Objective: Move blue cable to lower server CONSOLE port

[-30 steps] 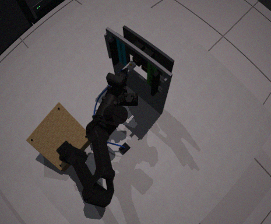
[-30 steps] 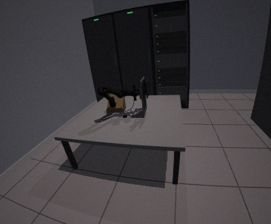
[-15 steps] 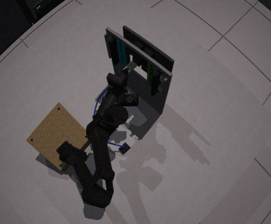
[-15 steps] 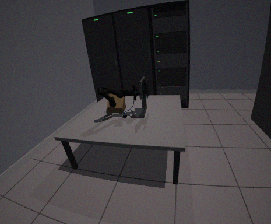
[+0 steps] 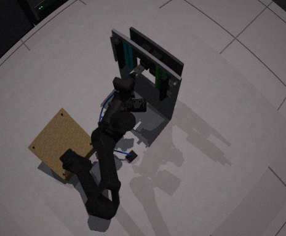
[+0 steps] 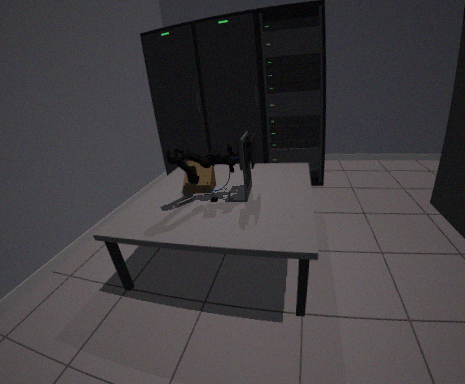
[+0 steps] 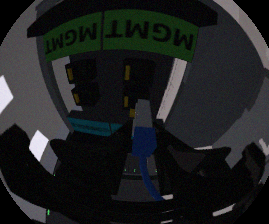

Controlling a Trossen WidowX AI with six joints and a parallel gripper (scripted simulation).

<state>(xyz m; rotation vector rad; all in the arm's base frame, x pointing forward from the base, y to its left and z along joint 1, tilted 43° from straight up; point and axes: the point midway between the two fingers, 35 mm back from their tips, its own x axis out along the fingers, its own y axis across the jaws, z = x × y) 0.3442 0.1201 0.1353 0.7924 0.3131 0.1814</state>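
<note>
Right now my gripper tip is right at the plug.
</note>
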